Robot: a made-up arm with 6 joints.
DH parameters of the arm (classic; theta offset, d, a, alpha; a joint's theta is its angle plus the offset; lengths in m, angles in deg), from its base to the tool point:
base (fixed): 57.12 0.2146 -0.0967 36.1
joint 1: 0 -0.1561 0.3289 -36.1
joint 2: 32.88 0.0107 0.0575 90
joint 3: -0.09 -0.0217 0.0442 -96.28
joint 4: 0 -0.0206 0.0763 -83.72
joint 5: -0.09 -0.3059 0.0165 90
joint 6: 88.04 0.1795 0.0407 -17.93
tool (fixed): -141.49 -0.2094 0 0
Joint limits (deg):
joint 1: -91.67..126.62
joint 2: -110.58..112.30
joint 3: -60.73..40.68
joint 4: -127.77..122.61
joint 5: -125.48..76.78
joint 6: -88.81..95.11
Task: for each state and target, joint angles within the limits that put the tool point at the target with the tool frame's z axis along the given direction. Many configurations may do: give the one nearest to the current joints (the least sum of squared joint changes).
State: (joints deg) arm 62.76 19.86 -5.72 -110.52 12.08 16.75
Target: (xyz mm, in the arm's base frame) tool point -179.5 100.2 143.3 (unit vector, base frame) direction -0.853 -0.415 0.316
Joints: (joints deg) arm 57.93 -16.57 -2.02 -127.77 -31.23 30.32
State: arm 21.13 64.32 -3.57 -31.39 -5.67 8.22
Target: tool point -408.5 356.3 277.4 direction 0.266 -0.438 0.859
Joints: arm 51.84 106.26 -20.05 -47.45 -14.68 31.46
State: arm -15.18 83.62 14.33 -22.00 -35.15 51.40
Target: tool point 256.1 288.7 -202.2 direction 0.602 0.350 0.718
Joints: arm -44.84 51.93 -3.33 12.21 -4.39 83.88
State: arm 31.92 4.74 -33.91 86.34 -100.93 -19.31
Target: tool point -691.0 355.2 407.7 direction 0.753 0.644 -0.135
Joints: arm 72.24 -11.57 -2.63 94.59 -124.98 -58.40
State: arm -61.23 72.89 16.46 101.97 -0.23 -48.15
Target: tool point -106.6 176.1 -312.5 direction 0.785 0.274 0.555
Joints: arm -91.67 90.59 -23.08 50.76 -12.06 -50.30
